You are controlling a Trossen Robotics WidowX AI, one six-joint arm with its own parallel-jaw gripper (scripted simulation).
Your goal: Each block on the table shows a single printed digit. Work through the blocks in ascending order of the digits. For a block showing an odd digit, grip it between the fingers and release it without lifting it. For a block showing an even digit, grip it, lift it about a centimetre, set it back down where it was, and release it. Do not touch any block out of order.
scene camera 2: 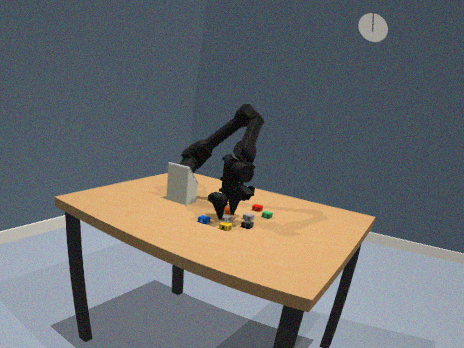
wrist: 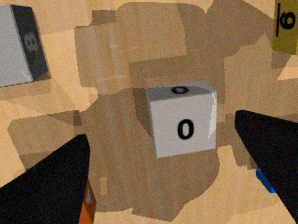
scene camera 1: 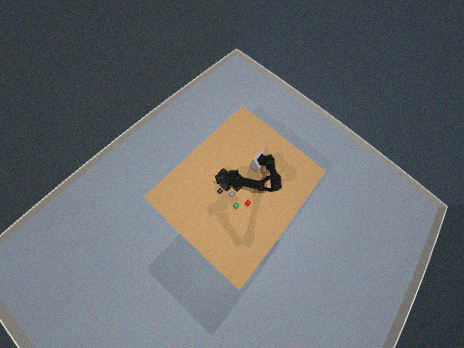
Note:
My gripper (scene camera 2: 226, 217) is open, holding nothing. Also in view: a white block (wrist: 182, 116).
My gripper is seen too in the wrist view (wrist: 162, 130).

